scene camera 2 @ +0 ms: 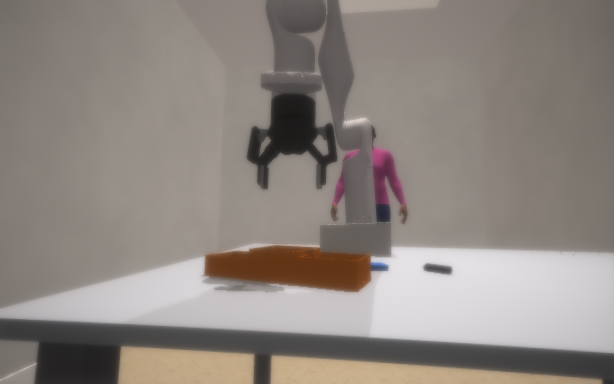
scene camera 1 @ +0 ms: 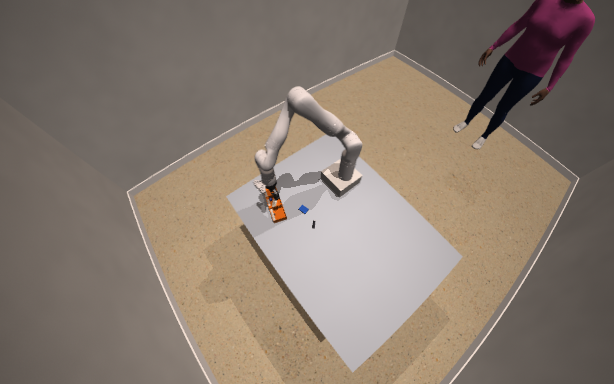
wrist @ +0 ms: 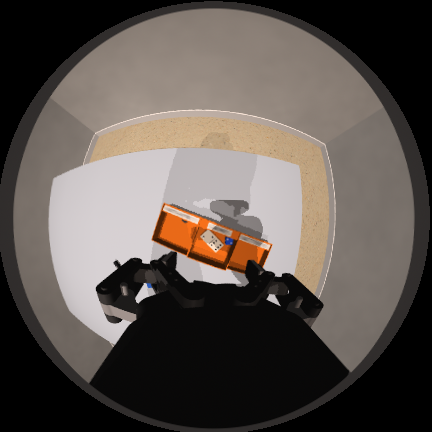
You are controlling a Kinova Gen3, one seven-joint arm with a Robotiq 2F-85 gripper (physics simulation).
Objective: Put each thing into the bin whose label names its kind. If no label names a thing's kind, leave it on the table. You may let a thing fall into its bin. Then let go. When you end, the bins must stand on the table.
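Frame: origin at the arm's base, x left, y ahead, z down, level; millimetres.
Seen in the pictures: gripper, fingertip midpoint: (scene camera 2: 291,188) (scene camera 1: 272,193) (wrist: 211,263); arm's base at its link origin: (scene camera 2: 361,224) (scene camera 1: 345,175).
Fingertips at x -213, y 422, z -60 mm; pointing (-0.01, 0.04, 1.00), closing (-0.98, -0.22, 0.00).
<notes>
Offsets run from my fingertips to a thing's top centre. Level surfaces: height alone.
My gripper (scene camera 2: 292,185) (wrist: 211,263) is open and empty, high above a row of three orange bins @(dy +2, dx -6, dz +95 mm) (scene camera 1: 279,215) (scene camera 2: 287,271) (wrist: 171,232) standing on the table. A pale domino with black dots @(dy +6, dx -3, dz +128 mm) (wrist: 212,240) shows within the middle bin in the wrist view, beside a small blue die @(dy +3, dx -40, dz +119 mm) (wrist: 228,241); whether it rests on the bin's floor I cannot tell. A small dark thing @(dy +59, dx +50, dz +126 mm) (wrist: 185,220) shows in the left bin at its label side. The labels are too blurred to read. A flat blue piece @(dy -93, dx +157, dz +132 mm) (scene camera 1: 303,209) (scene camera 2: 379,266) (wrist: 149,285) and a short black piece @(dy -64, dx +270, dz +128 mm) (scene camera 1: 313,224) (scene camera 2: 438,269) (wrist: 117,263) lie on the table.
The arm's pale base block (scene camera 1: 341,178) (scene camera 2: 355,240) stands on the table @(dz +142 mm) (scene camera 1: 360,260) (scene camera 2: 475,310) behind the blue piece. The bins are near one corner of the table. A person in a pink top (scene camera 1: 552,30) (scene camera 2: 384,175) stands on the floor beyond the table.
</notes>
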